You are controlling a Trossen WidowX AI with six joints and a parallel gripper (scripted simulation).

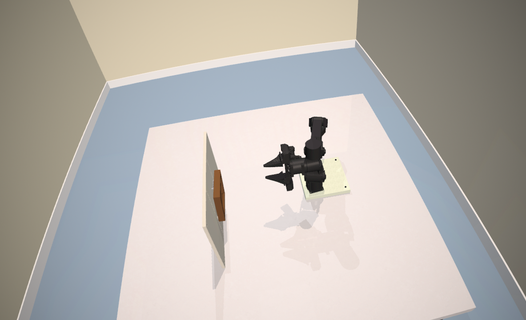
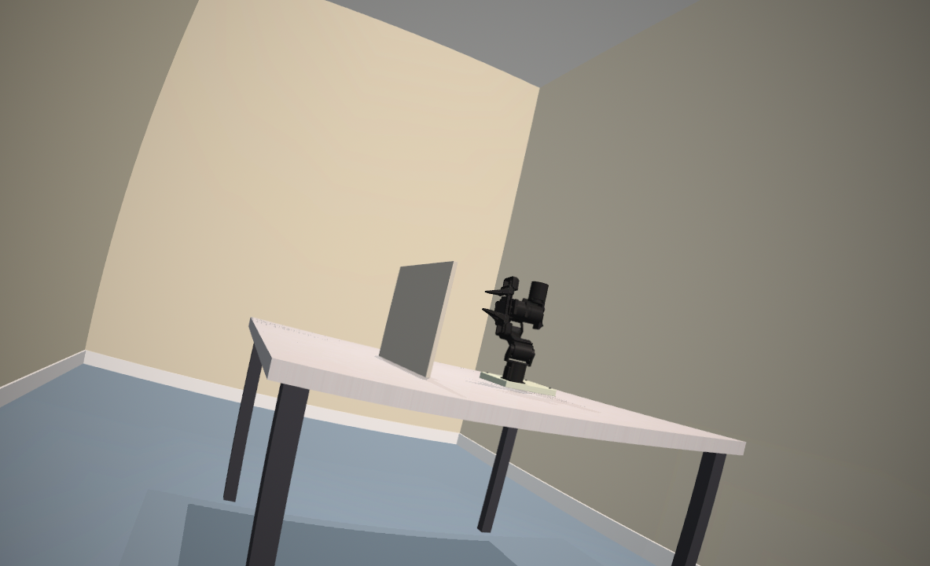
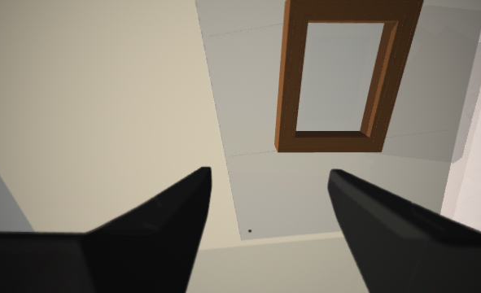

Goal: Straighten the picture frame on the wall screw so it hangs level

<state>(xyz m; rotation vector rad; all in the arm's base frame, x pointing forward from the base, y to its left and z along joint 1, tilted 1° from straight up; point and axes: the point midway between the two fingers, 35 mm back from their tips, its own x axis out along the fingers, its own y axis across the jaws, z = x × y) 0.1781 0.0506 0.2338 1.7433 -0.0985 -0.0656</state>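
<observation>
My gripper tip is now 200 mm short of the picture frame, 20 mm to the left of it and 90 mm above it. From my gripper tip the other things lie so: grey panel: 210 mm ahead, 20 mm to the right, 100 mm below.
</observation>
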